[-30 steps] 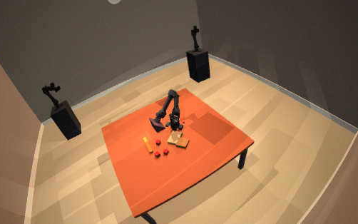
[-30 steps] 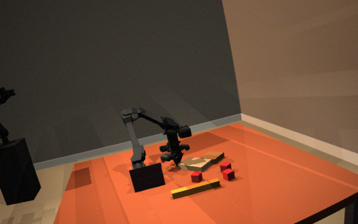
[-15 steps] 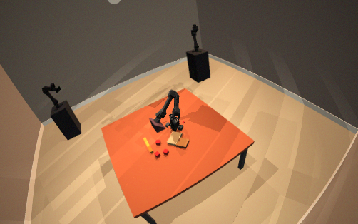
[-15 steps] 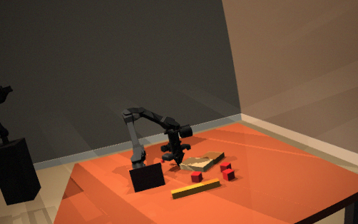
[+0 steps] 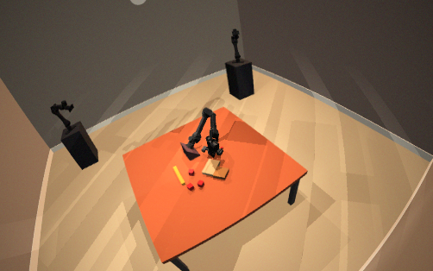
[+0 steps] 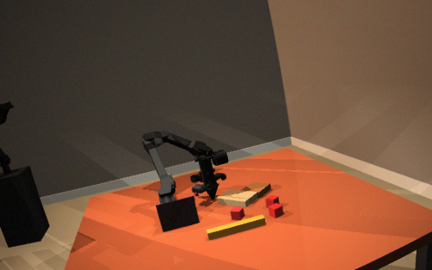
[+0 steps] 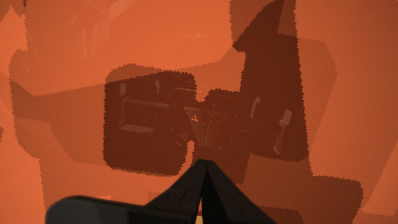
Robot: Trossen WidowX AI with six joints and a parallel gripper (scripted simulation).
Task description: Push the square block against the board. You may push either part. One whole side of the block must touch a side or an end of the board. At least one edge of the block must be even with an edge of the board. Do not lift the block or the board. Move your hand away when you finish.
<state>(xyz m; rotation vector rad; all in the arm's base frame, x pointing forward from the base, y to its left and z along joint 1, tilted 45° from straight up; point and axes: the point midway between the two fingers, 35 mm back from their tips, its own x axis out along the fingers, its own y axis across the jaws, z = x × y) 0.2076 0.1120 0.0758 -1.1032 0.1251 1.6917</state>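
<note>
My gripper tip is now 100 mm short of the pale board, 80 mm to the left of it and 10 mm below it. The rest, counted from my gripper tip: brown square block (200 mm ahead, 40 mm to the right, 10 mm above); then yellow bar (10 mm ahead, 350 mm to the right, 10 mm above).
</note>
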